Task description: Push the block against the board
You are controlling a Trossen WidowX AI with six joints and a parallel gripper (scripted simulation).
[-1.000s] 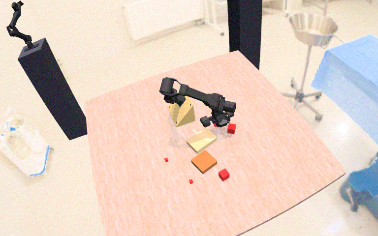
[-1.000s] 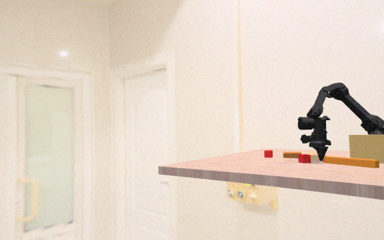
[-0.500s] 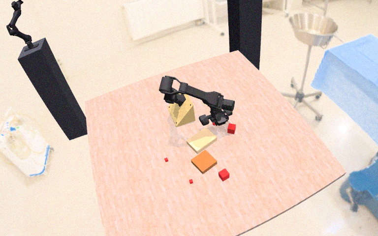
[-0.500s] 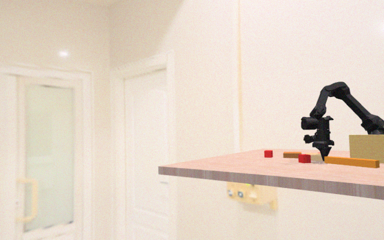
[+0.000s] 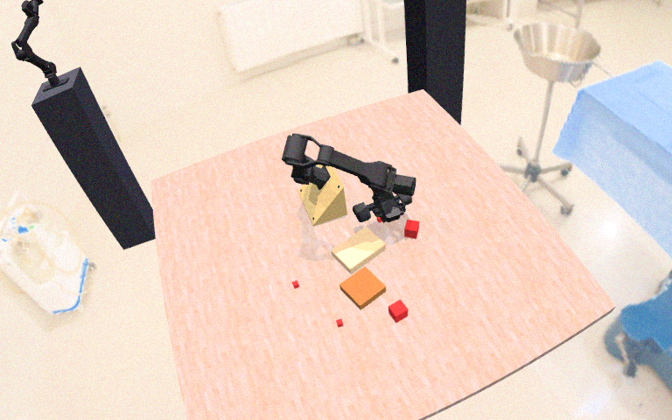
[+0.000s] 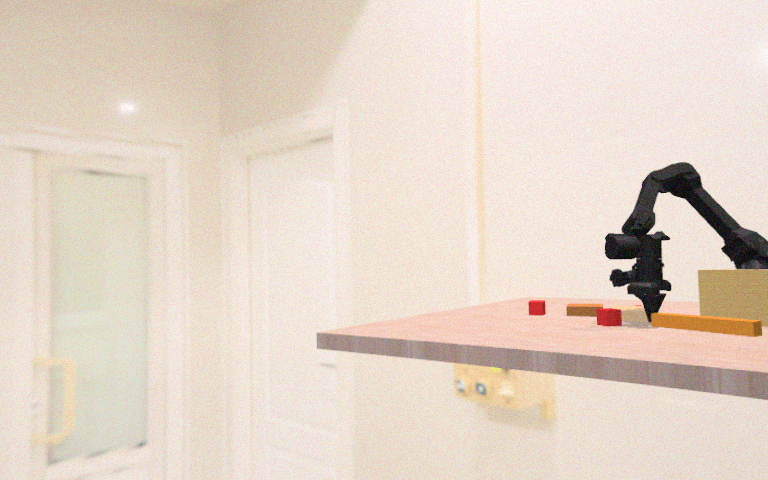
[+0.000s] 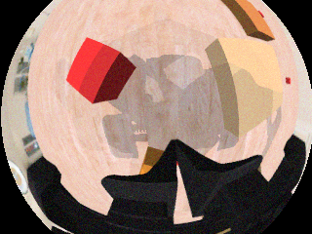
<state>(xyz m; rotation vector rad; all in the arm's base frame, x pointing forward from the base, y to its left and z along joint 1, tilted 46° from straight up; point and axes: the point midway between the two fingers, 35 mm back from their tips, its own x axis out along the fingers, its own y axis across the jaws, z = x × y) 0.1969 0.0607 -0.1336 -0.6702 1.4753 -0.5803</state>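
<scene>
Now: gripper tip 8 cm short of the tan board, 12 cm to the left of it and 1 cm below it. Also, from my gripper tip: long orange bar 12 cm behind, 5 cm to the left, 1 cm above; orange square block 22 cm ahead, 16 cm to the right, 1 cm above.
</scene>
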